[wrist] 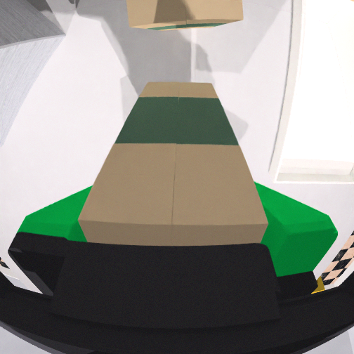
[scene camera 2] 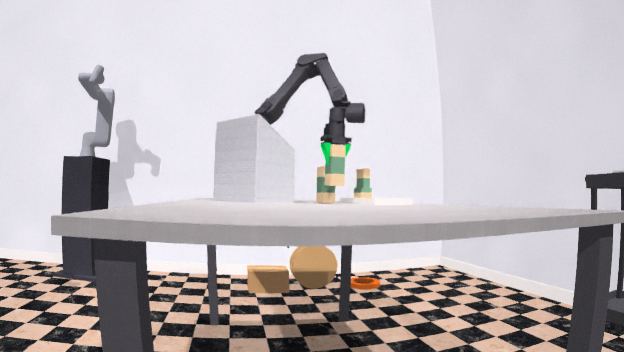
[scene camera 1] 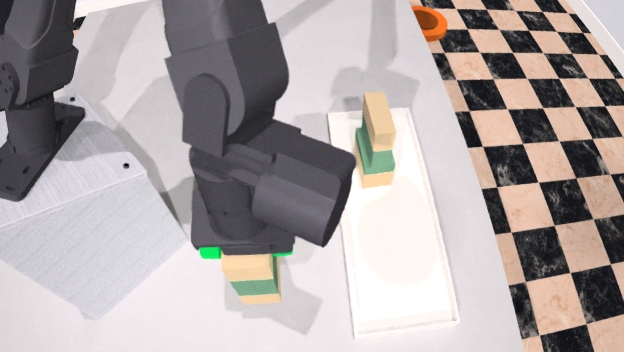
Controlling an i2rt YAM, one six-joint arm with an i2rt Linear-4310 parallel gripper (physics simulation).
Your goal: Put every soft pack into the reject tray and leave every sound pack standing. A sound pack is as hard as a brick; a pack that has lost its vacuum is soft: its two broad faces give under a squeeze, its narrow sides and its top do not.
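Frame: origin at the arm's base, x left, y back, z up, level; millimetres.
Seen in the pictures: gripper, fingertip midpoint: (scene camera 2: 334,165) (scene camera 1: 253,252); arm's base, origin of the base link: (scene camera 2: 255,135) (scene camera 1: 34,147).
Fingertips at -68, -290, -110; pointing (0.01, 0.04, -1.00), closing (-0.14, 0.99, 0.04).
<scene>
Offsets run from my fingertips to a thing's top centre, as dx, dy, dz.
My gripper (scene camera 1: 247,254) (scene camera 2: 336,150) (wrist: 176,174) is shut on a tan pack with a green band @(-6, +11, +10) (scene camera 1: 252,287) (scene camera 2: 335,167) (wrist: 176,120). It holds the pack upright, above the table. Another tan and green pack @(+118, +29, -56) (scene camera 2: 321,186) (wrist: 215,10) stands on the table behind the held one; the arm hides it in scene camera 1. The white reject tray @(+136, -175, -115) (scene camera 1: 400,250) (scene camera 2: 395,201) (wrist: 315,177) lies to the right. In its far part stands a pack @(+221, -152, +6) (scene camera 1: 382,135) (scene camera 2: 363,185), narrow above and wider from the green band down. The held pack's underside is hidden.
A large grey block (scene camera 1: 95,250) (scene camera 2: 235,160) stands left of the packs, under the arm's base. The table's right edge runs beyond the tray. An orange ring (scene camera 1: 442,30) (scene camera 2: 365,287) and a tan box (scene camera 2: 268,280) are on the floor.
</scene>
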